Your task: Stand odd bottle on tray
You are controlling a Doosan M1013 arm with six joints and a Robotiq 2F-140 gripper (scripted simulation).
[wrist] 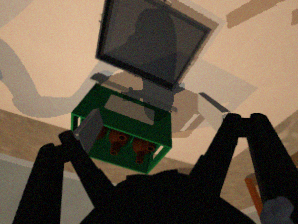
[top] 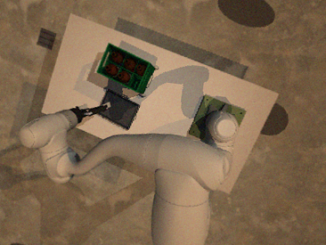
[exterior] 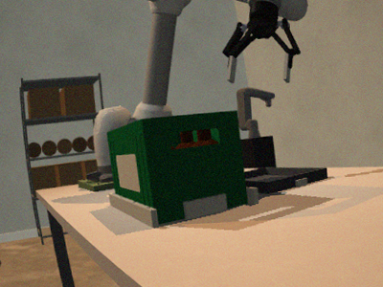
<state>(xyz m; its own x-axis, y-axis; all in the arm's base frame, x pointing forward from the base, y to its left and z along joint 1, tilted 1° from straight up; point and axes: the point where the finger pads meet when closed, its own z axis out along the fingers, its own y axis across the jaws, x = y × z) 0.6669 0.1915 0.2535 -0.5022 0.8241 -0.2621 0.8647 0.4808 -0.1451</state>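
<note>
The brown bottle is 20 mm behind my hand, 290 mm to the right of it and 180 mm below it. Also, from my hand: green crate: 20 mm behind, 250 mm to the right, 180 mm below; then dark tray: 40 mm behind, 20 mm to the left, 250 mm below.
</note>
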